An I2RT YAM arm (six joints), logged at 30 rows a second.
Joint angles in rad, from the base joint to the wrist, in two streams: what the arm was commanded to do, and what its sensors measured. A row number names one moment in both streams.
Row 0, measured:
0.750, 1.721, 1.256, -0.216, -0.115, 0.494
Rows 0 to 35, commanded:
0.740, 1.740, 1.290, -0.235, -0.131, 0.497
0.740, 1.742, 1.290, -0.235, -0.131, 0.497
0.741, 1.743, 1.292, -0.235, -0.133, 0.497
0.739, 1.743, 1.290, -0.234, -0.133, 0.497
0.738, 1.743, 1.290, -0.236, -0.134, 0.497
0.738, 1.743, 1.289, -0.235, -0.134, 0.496
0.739, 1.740, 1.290, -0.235, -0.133, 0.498
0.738, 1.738, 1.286, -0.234, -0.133, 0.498
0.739, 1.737, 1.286, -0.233, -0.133, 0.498
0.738, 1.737, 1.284, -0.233, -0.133, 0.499
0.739, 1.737, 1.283, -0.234, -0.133, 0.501
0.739, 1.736, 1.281, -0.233, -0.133, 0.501
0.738, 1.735, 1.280, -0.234, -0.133, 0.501
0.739, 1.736, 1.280, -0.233, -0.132, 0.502
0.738, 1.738, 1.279, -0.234, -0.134, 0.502
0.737, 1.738, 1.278, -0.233, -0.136, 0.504
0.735, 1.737, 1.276, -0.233, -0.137, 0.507
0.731, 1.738, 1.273, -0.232, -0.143, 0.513
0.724, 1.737, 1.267, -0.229, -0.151, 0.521
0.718, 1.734, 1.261, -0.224, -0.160, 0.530
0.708, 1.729, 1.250, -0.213, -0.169, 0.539
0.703, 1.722, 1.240, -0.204, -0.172, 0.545
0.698, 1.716, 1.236, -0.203, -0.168, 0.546
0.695, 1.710, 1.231, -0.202, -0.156, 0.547
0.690, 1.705, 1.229, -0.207, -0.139, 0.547
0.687, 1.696, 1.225, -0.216, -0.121, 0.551
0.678, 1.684, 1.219, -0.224, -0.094, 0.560
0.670, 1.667, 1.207, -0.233, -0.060, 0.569
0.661, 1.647, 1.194, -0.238, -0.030, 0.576
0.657, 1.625, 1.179, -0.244, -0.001, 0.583
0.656, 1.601, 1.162, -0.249, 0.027, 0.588
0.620, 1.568, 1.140, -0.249, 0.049, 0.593
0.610, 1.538, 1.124, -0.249, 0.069, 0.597
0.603, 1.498, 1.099, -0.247, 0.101, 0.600
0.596, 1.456, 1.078, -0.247, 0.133, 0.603
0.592, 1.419, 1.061, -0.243, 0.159, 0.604
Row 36, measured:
0.609, 1.526, 1.096, -0.237, 0.036, 0.578
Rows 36 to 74, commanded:
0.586, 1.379, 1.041, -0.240, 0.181, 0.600
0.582, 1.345, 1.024, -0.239, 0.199, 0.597
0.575, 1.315, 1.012, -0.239, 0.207, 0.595
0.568, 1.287, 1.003, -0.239, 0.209, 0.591
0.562, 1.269, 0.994, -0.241, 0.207, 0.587
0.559, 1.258, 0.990, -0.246, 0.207, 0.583
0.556, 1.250, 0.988, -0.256, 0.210, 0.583
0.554, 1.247, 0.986, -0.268, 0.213, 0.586
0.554, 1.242, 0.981, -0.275, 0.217, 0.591
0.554, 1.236, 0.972, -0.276, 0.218, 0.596
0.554, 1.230, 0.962, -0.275, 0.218, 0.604
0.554, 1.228, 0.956, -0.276, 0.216, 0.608
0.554, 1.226, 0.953, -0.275, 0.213, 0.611
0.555, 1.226, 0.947, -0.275, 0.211, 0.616
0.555, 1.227, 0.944, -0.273, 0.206, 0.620
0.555, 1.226, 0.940, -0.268, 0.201, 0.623
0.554, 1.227, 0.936, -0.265, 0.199, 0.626
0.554, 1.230, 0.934, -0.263, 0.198, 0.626
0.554, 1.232, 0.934, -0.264, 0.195, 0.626
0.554, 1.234, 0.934, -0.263, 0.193, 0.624
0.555, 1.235, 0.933, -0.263, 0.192, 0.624
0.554, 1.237, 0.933, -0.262, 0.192, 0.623
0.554, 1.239, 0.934, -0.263, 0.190, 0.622
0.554, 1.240, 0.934, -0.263, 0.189, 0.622
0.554, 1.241, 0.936, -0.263, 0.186, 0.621
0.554, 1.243, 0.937, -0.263, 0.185, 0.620
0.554, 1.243, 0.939, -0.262, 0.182, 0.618
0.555, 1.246, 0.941, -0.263, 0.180, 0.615
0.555, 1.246, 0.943, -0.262, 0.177, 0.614
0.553, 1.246, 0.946, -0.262, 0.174, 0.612
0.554, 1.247, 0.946, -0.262, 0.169, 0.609
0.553, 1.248, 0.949, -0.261, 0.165, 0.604
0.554, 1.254, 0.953, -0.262, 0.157, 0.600
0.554, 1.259, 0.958, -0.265, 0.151, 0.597
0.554, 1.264, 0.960, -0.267, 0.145, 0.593
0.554, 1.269, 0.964, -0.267, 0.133, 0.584
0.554, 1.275, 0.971, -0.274, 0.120, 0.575
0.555, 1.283, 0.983, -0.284, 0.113, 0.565
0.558, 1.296, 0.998, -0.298, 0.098, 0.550
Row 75, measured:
0.558, 1.272, 0.953, -0.266, 0.137, 0.590
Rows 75 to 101, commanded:
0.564, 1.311, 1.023, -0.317, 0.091, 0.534
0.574, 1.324, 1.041, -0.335, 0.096, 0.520
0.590, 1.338, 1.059, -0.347, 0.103, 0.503
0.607, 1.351, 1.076, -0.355, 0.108, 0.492
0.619, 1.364, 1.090, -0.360, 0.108, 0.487
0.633, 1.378, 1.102, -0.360, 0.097, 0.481
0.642, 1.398, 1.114, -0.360, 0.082, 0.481
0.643, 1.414, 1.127, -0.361, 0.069, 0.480
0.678, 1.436, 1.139, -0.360, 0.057, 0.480
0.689, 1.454, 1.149, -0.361, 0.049, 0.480
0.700, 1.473, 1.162, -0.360, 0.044, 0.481
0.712, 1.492, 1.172, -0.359, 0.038, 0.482
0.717, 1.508, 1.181, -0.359, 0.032, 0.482
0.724, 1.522, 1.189, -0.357, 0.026, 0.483
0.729, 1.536, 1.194, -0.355, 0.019, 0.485
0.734, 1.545, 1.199, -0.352, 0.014, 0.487
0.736, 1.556, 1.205, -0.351, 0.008, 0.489
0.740, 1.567, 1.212, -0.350, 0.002, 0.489
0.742, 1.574, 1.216, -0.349, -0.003, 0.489
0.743, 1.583, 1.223, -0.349, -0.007, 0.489
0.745, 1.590, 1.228, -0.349, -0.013, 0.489
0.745, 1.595, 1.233, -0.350, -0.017, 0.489
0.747, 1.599, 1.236, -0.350, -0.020, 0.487
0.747, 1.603, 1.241, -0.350, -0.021, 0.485
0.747, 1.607, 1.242, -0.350, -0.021, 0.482
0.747, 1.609, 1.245, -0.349, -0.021, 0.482
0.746, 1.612, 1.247, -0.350, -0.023, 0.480
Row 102, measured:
0.739, 1.600, 1.218, -0.340, -0.012, 0.501
